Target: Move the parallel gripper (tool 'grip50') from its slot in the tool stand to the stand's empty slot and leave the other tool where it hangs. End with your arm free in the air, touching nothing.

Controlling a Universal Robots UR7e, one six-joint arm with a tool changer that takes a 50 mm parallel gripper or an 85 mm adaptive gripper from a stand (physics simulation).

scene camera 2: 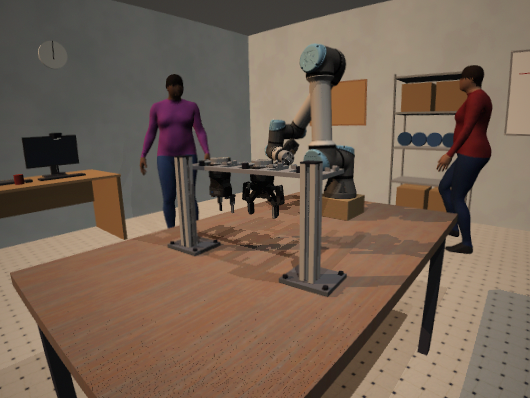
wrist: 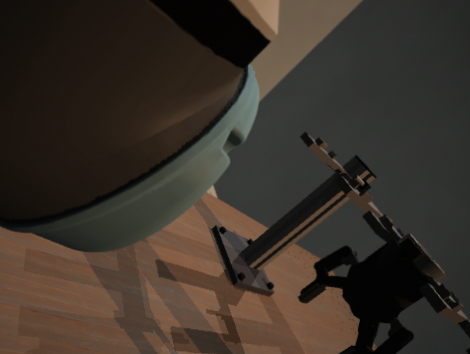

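Where they show: hand, its tool point: (scene camera 2: 287,158); arm's base, origin of its link: (scene camera 2: 339,195).
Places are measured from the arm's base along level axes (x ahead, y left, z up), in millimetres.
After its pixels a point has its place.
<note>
The tool stand (scene camera 2: 310,225) {y 354, x 654, z 79 mm} (wrist: 300,220) {y 324, x 620, z 71 mm} has two uprights carrying a high rail. The parallel gripper (scene camera 2: 220,185) hangs upright under the rail near the left upright in the scene view, its two thin fingers apart; it does not show in the wrist view. The larger adaptive gripper (scene camera 2: 261,192) (wrist: 385,285) hangs beside it, fingers spread. No tool hangs under the rail between the adaptive gripper and the right upright; the slot details are too small to tell. The arm's bare wrist end (scene camera 2: 286,156) {y -144, x 201, z 187 mm} carries no gripper and shows behind the rail; its exact distance from the rail cannot be told.
The robot's base stands on a wooden block (scene camera 2: 345,207) {y 85, x 81, z -28 mm} on the table (scene camera 2: 175,310) {y 213, x 954, z -86 mm} behind the stand. Part of the arm (wrist: 200,165) {y -52, x 192, z 191 mm} fills the upper left of the wrist view. Two people (scene camera 2: 175,125) (scene camera 2: 472,130) stand beyond the table. A shelf unit (scene camera 2: 393,135) stands at the back.
</note>
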